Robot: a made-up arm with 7 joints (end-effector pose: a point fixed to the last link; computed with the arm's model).
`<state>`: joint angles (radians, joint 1 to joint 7).
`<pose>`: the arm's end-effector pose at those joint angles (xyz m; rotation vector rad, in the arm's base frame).
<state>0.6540 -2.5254 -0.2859 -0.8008 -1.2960 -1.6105 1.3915</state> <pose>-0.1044 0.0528 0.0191 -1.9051 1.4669 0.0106</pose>
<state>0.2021 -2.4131 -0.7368 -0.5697 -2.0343 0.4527 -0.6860</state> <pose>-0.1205 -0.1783 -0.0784 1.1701 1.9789 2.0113</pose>
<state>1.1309 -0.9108 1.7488 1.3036 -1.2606 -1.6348 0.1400</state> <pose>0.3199 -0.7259 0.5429 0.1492 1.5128 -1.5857</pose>
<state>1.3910 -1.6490 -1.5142 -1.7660 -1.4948 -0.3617 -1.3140</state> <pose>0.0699 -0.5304 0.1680 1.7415 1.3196 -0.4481</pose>
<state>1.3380 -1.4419 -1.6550 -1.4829 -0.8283 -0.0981 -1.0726</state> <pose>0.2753 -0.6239 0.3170 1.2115 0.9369 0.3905</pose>
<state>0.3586 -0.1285 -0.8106 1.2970 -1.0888 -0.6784 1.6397</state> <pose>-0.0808 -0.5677 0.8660 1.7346 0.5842 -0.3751</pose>
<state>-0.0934 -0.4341 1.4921 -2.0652 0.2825 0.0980 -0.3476</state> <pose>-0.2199 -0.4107 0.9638 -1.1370 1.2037 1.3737</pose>
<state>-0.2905 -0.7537 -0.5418 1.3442 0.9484 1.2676 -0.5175</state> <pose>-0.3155 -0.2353 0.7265 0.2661 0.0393 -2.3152</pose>
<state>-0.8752 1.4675 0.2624 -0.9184 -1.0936 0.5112 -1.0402</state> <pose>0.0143 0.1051 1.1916 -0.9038 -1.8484 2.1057</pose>
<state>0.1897 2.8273 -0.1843 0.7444 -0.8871 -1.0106 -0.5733</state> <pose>-0.1887 0.3432 0.6521 0.1672 -0.7424 1.4113</pose>
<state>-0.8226 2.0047 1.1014 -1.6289 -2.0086 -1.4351 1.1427</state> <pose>0.2727 0.3507 1.0373 -0.2876 0.6280 -0.4300</pose>
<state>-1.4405 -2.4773 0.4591 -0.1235 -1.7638 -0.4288 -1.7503</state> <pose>0.0670 -0.2719 0.2841 0.6484 0.4608 0.2642</pose>
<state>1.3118 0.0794 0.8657 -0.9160 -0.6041 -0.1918 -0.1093</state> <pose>0.2898 -0.1232 0.8811 2.3636 -0.8247 -0.6093</pose>
